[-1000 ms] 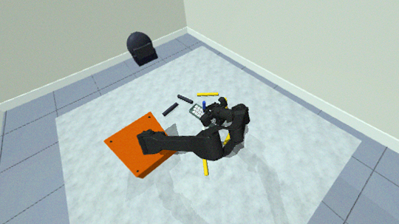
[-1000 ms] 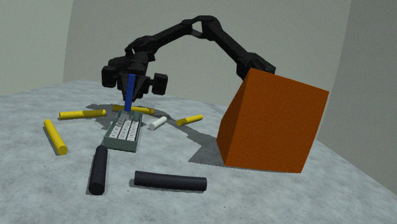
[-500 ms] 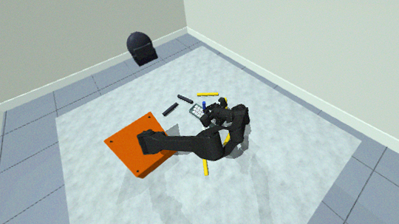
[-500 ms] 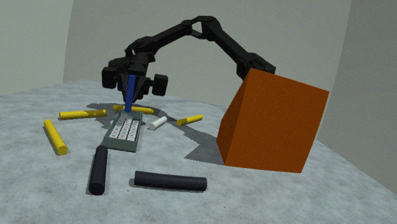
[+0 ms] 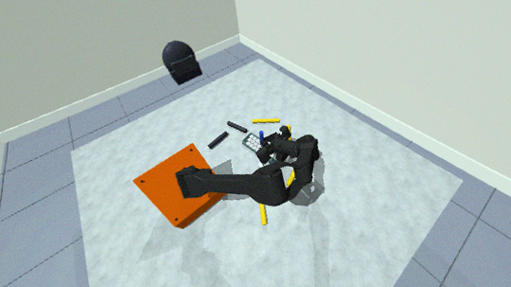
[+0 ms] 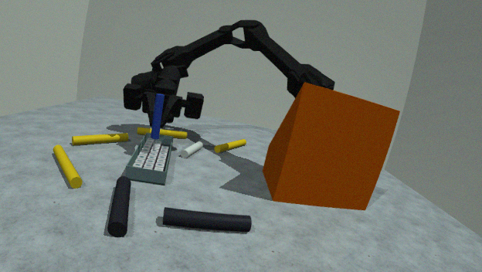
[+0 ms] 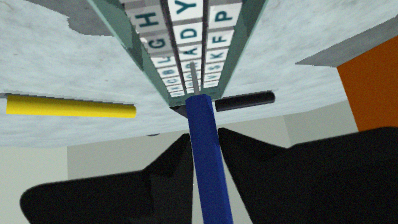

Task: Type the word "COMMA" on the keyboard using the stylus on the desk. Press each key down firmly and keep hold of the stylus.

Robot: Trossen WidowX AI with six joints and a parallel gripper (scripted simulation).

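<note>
Now: gripper tip 110 mm to the left of the white rod, 70 mm above it and 60 mm past it. From my gripper tip the other things lie so: blue stylus (10 mm below); grey stylus tip (50 mm below).
</note>
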